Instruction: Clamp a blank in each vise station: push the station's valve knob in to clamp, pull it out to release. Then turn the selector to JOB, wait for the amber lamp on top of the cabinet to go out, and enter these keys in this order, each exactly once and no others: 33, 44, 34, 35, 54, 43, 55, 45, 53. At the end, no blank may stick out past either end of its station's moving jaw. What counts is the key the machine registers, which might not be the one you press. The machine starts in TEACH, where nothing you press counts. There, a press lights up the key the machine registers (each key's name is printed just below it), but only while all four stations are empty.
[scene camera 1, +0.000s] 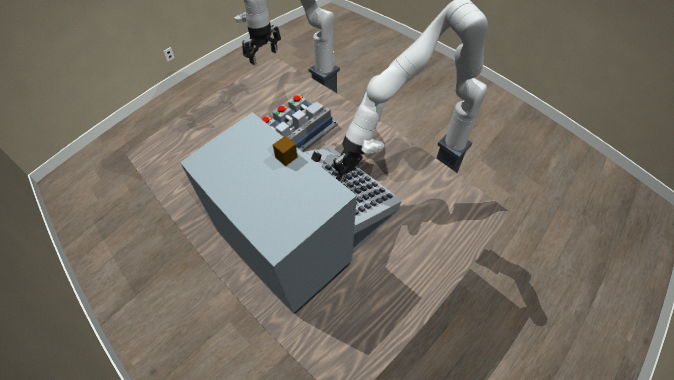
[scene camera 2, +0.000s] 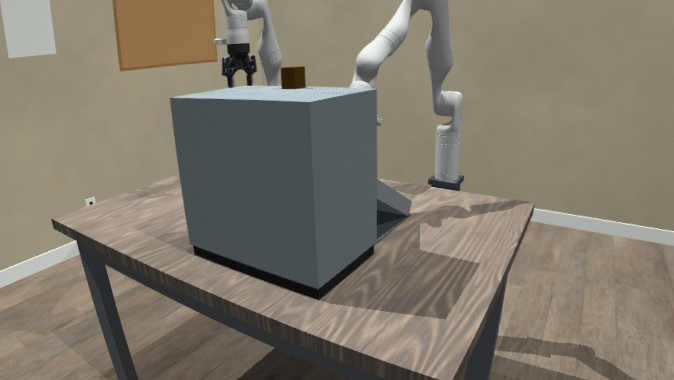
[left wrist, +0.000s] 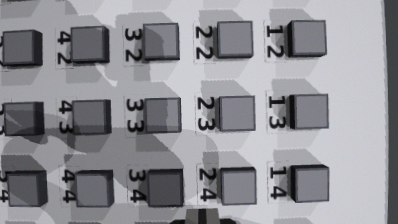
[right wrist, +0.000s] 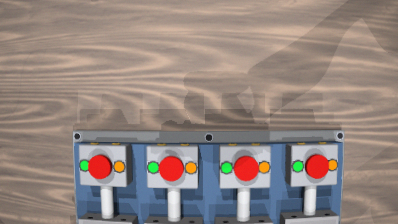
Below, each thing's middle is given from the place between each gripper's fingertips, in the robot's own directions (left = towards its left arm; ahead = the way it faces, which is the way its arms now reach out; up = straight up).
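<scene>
The key (left wrist: 29, 116) is 50 mm behind my left hand, 50 mm to the left of it and 70 mm below it. As for the keypad (scene camera 1: 387, 208), my left hand is 30 mm to the left of it and 90 mm above it.
Counted from my right hand, the key is 50 mm ahead, 490 mm to the left and 280 mm below. My right gripper is 410 mm to the right of the keypad, 100 mm short of it and 300 mm above it.
</scene>
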